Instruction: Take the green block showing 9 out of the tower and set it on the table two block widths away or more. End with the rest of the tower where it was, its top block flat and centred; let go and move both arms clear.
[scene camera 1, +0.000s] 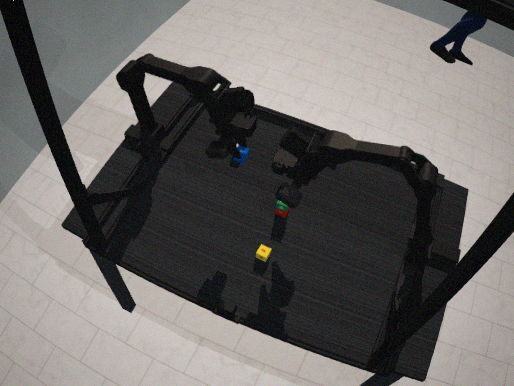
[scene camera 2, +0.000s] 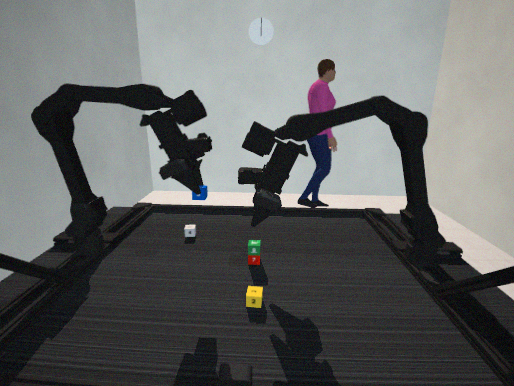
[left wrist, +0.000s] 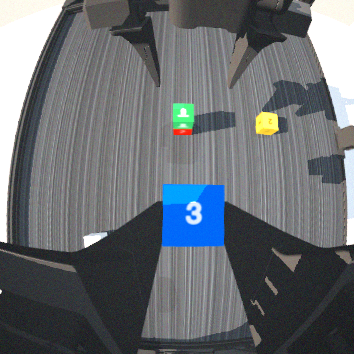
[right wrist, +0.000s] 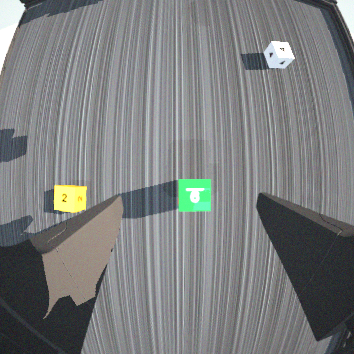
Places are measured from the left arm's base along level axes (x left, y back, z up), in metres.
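Pixels of known places: left gripper, fingertip midpoint: (scene camera 1: 242, 154) (scene camera 2: 200, 191) (left wrist: 191, 208); right gripper, fingertip midpoint: (scene camera 2: 253, 219) (left wrist: 193, 84) (right wrist: 191, 201); left arm's base at its link origin: (scene camera 1: 151, 157) (scene camera 2: 90, 249); right arm's base at its link origin: (scene camera 1: 415, 259) (scene camera 2: 419, 259).
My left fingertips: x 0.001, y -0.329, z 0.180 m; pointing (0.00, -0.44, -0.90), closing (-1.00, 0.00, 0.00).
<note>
Ahead of a thing's pixels: the offset from my left fingertips to its top centre. Level surfaces: height alone.
The green block @(dx +0.002, dy -0.137, dz -0.141 m) (scene camera 1: 282, 205) (scene camera 2: 254, 248) (left wrist: 183, 113) (right wrist: 194, 195) sits flat on the red block @(dx +0.002, dy -0.137, dz -0.170 m) (scene camera 1: 281, 213) (scene camera 2: 254, 260) (left wrist: 182, 132), which stands on the table @(dz -0.199 m) (scene camera 1: 195, 215). Its underlined digit is too blurred to read surely. My left gripper (scene camera 2: 199, 191) (left wrist: 191, 208) is shut on the blue block @(dx +0.000, dy +0.003, dz +0.012 m) (scene camera 1: 242, 154) (scene camera 2: 200, 193) (left wrist: 185, 230), marked 3, and holds it in the air, away from the tower. My right gripper (scene camera 2: 256, 223) (left wrist: 193, 84) (right wrist: 191, 201) is open above the green block, its fingers either side in the right wrist view, not touching it.
A yellow block @(dx -0.163, dy -0.146, dz -0.170 m) (scene camera 1: 263, 252) (scene camera 2: 254, 297) (left wrist: 267, 123) (right wrist: 70, 198) stands on the table nearer the front in scene camera 2. A white block @(dx +0.152, dy +0.082, dz -0.170 m) (scene camera 2: 190, 231) (left wrist: 95, 239) (right wrist: 278, 55) stands at the back left there. A person (scene camera 2: 321, 105) is behind the table.
</note>
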